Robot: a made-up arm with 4 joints.
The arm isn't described. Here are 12 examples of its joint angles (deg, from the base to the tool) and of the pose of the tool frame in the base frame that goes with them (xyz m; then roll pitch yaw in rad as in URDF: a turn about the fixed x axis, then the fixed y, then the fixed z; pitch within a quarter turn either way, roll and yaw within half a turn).
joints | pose
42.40 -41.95 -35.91 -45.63 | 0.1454 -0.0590 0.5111 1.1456 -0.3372 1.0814
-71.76 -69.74 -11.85 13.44 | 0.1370 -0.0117 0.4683 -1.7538 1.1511 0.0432
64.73 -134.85 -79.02 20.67 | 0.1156 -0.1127 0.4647 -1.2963 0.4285 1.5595
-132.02 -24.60 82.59 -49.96 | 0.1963 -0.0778 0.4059 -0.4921 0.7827 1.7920
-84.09 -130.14 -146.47 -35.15 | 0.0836 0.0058 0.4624 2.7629 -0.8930 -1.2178
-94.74 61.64 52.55 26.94 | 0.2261 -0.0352 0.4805 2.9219 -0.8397 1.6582
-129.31 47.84 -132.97 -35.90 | 0.2492 0.0415 0.4457 -0.3741 0.2068 -1.5627
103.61 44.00 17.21 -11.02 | 0.2228 -0.0696 0.4471 1.8376 0.8162 -0.1598
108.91 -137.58 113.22 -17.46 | 0.0860 -0.0365 0.4398 -2.3306 0.5819 -1.3898
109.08 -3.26 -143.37 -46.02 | 0.2391 -0.1233 0.4571 1.5634 -0.7049 2.5386
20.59 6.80 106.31 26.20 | 0.2398 -0.0362 0.4620 1.0950 -0.7638 -2.0034
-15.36 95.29 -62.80 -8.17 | 0.2064 -0.0880 0.5347 0.5419 0.8317 -1.0592
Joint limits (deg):
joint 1: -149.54..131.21
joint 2: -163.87..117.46
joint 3: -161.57..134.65
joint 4: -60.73..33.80
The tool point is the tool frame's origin. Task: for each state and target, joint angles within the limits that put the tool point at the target. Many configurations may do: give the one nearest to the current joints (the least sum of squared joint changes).
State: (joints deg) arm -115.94 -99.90 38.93 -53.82
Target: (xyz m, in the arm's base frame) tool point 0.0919 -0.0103 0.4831
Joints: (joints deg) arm -148.65 -135.66 70.53 -60.73
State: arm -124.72 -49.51 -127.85 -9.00
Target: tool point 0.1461 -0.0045 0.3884
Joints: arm -119.51 -74.21 -112.35 -11.64
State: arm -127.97 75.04 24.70 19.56
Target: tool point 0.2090 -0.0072 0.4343
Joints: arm -141.71 61.17 1.43 33.80
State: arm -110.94 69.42 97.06 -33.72
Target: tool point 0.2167 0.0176 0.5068
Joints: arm -140.53 102.94 72.70 -4.12
